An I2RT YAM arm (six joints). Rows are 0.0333 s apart.
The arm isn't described. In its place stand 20 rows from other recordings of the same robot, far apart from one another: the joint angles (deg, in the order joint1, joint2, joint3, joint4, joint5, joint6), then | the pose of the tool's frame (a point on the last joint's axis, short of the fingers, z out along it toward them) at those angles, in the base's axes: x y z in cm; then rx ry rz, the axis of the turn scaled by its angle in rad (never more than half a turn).
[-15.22 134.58 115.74 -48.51 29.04 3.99] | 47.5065, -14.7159, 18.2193, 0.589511, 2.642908, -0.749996
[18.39 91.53 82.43 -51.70 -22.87 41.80] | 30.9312, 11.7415, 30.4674, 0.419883, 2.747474, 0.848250
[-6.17 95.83 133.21 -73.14 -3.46 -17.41] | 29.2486, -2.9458, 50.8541, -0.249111, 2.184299, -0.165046
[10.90 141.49 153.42 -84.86 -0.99 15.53] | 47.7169, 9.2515, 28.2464, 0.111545, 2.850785, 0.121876
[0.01 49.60 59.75 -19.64 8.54 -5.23] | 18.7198, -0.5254, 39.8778, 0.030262, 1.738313, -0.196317
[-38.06 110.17 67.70 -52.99 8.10 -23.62] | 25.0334, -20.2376, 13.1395, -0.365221, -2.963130, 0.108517
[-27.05 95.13 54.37 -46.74 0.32 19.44] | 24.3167, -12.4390, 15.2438, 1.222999, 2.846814, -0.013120
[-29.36 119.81 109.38 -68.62 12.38 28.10] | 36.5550, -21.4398, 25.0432, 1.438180, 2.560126, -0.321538
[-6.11 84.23 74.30 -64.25 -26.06 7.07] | 27.4135, -1.3616, 29.1050, 0.231927, 2.792103, 0.651275
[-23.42 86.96 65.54 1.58 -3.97 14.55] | 33.0405, -14.0430, 30.6343, 0.579160, 1.826775, -0.037841
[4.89 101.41 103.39 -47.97 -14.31 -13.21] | 38.8216, 4.2045, 36.2681, -0.487382, 2.302007, 0.225330
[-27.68 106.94 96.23 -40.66 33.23 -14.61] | 35.7196, -20.9403, 29.8400, 0.550870, 2.483667, -1.024080
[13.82 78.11 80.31 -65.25 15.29 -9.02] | 25.2020, 5.2328, 34.4624, -0.440010, 2.607638, -0.327950
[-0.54 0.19 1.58 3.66 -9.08 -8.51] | 10.8250, 0.4598, 18.9911, -0.230627, 1.465740, -0.010372
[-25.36 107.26 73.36 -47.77 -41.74 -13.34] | 32.6168, -12.8369, 17.9264, 0.202816, 2.624072, 0.882919
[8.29 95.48 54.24 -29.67 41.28 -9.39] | 30.2176, 2.0295, 16.4693, -0.241264, 2.642938, -1.001891
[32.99 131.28 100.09 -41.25 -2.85 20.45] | 39.1481, 25.6244, 13.1893, -0.325348, 2.859923, 0.263845
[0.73 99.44 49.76 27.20 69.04 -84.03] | 34.8113, -2.8811, 19.2788, -0.706693, 2.215738, -2.024672
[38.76 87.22 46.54 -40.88 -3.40 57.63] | 19.2204, 15.7023, 15.4643, 0.498089, 3.038479, 0.230268
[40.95 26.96 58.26 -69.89 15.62 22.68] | 4.2157, 2.3892, 34.4198, -0.208442, 2.222691, 0.305665
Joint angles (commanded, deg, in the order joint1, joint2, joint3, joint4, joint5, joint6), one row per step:
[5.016, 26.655, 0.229, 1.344, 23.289, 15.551]
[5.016, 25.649, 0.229, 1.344, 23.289, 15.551]
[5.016, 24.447, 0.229, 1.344, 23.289, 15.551]
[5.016, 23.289, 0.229, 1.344, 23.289, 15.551]
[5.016, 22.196, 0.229, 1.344, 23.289, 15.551]
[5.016, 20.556, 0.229, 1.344, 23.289, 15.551]
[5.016, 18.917, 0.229, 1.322, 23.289, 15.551]
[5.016, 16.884, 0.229, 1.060, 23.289, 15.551]
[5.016, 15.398, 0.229, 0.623, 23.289, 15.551]
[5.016, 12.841, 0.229, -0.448, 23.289, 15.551]
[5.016, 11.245, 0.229, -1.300, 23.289, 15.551]
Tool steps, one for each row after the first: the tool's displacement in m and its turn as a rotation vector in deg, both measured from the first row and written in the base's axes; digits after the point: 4 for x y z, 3 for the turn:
[-0.0003, 0.0000, 0.0019, 0.088, -1.002, 0.000]
[-0.0008, -0.0001, 0.0041, 0.193, -2.200, 0.000]
[-0.0012, -0.0001, 0.0062, 0.294, -3.353, 0.000]
[-0.0017, -0.0001, 0.0082, 0.390, -4.442, 0.000]
[-0.0025, -0.0002, 0.0112, 0.533, -6.076, 0.000]
[-0.0034, -0.0003, 0.0142, 0.675, -7.686, 0.000]
[-0.0047, -0.0004, 0.0174, 0.829, -9.451, 0.000]
[-0.0059, -0.0005, 0.0192, 0.921, -10.496, 0.000]
[-0.0080, -0.0007, 0.0217, 1.051, -11.976, 0.000]
[-0.0095, -0.0008, 0.0229, 1.116, -12.717, 0.000]

